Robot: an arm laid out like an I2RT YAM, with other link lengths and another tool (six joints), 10 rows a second.
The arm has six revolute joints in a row. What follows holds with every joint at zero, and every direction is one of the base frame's. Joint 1 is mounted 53.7 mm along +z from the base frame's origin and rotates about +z. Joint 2 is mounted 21.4 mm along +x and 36.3 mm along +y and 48.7 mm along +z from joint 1 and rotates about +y. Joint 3 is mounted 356.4 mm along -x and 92.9 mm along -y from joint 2 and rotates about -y. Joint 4 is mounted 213.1 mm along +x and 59.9 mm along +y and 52.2 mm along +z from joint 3 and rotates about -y. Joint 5 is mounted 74 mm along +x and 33.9 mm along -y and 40.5 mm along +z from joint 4 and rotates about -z. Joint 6 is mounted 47.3 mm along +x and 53.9 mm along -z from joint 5 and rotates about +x. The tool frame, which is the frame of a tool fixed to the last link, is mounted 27 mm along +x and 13 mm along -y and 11 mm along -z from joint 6; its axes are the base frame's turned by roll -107.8, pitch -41.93 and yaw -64.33 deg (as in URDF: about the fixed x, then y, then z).
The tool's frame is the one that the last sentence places.
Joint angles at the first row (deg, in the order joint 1, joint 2, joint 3, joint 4, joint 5, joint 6):
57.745 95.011 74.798 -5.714 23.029 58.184
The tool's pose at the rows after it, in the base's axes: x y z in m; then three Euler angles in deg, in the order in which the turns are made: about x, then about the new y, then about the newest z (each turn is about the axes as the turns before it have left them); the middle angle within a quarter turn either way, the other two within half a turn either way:
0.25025 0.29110 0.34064 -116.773 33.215 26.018
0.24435 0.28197 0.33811 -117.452 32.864 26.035
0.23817 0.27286 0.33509 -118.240 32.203 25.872
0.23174 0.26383 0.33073 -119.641 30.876 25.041
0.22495 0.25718 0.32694 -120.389 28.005 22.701
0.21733 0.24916 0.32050 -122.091 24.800 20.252
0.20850 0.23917 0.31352 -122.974 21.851 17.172
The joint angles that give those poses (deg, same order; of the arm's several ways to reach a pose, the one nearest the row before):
57.744 94.045 73.393 -5.713 22.063 57.922
57.743 92.466 71.287 -5.714 21.883 57.570
57.743 90.883 69.176 -5.798 21.448 56.955
57.744 89.390 67.067 -6.151 20.571 55.290
57.746 87.984 65.046 -5.977 18.117 52.307
57.744 86.577 62.763 -6.329 15.564 48.792
57.745 84.645 59.511 -5.450 13.015 45.102

